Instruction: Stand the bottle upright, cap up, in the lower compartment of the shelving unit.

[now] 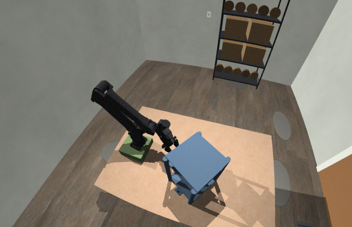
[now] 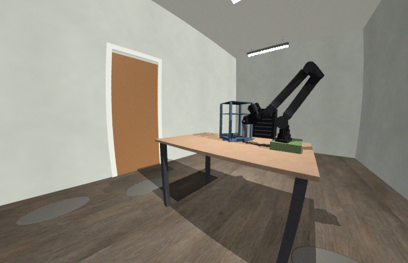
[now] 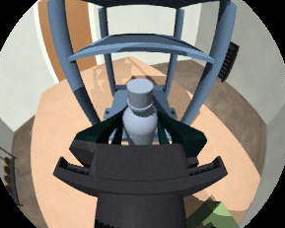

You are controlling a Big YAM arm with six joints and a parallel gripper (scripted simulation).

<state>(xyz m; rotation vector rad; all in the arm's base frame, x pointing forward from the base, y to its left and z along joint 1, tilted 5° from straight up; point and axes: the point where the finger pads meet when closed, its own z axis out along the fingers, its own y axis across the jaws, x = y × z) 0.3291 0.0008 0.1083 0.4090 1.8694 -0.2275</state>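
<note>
Now: hand 1 cm above the bottle. The rest, counted from my hand: blue shelving unit 14 cm ahead, 6 cm to the right.
</note>
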